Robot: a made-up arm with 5 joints.
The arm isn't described. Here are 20 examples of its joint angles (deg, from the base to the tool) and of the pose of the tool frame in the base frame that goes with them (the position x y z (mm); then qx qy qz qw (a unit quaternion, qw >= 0)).
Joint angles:
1: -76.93 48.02 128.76 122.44 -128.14
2: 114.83 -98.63 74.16 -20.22 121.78
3: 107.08 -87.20 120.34 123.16 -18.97
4: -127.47 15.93 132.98 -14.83 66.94
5: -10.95 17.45 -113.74 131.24 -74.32
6: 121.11 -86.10 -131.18 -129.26 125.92
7: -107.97 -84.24 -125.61 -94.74 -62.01
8: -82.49 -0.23 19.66 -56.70 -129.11
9: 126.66 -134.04 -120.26 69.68 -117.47
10: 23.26 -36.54 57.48 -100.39 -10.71
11: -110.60 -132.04 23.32 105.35 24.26
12: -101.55 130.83 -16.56 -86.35 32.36
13: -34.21 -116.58 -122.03 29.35 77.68
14: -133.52 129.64 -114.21 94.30 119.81
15: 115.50 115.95 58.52 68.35 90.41
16: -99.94 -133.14 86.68 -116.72 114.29
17: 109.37 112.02 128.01 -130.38 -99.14
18: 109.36 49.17 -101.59 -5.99 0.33
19: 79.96 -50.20 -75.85 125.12 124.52
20: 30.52 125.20 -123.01 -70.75 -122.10
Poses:
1: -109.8 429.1 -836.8 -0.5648 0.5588 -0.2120 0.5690
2: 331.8 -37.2 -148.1 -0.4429 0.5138 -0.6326 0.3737
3: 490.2 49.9 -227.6 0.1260 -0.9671 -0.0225 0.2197
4: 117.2 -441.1 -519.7 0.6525 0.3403 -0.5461 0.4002
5: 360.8 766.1 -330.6 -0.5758 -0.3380 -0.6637 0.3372
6: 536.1 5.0 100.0 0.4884 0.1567 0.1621 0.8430
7: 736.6 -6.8 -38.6 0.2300 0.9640 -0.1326 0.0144
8: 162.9 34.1 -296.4 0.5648 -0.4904 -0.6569 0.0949
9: 45.1 436.1 -64.3 0.3422 -0.7193 -0.4711 0.3789
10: 262.5 203.6 1.8 -0.4137 -0.5309 0.1302 0.7280
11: -27.7 162.1 363.4 0.3461 -0.1873 -0.8084 0.4378
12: -484.3 -200.6 -43.2 0.0104 0.3767 0.3011 0.8760
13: 161.3 -236.3 133.3 0.7541 -0.3036 -0.4220 0.4013
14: -695.6 -192.7 -82.0 0.5472 -0.6883 -0.0316 0.4752
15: -502.3 -210.2 443.9 0.4412 -0.1782 -0.4852 0.7336
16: 60.9 101.7 149.8 0.5037 0.8463 -0.0098 0.1732
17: -465.1 -473.9 330.8 0.8724 0.2187 0.3814 0.2135
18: -223.8 -140.4 597.5 -0.8969 0.0129 -0.3694 0.2427
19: 619.3 207.0 271.9 0.2098 0.7758 0.2094 0.5570
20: -665.4 85.5 -102.1 0.7530 -0.4071 0.5168 0.0101
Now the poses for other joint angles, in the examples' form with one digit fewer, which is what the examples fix.
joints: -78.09 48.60 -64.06 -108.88 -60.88
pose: -260 -122 -861 -0.220 -0.461 0.572 0.641
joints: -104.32 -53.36 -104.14 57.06 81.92
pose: 543 -77 -105 -0.070 -0.002 -0.578 0.813
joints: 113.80 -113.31 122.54 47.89 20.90
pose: 317 146 -159 -0.357 0.845 0.301 0.261
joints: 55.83 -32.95 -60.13 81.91 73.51
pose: 551 227 294 0.446 0.739 0.022 0.504
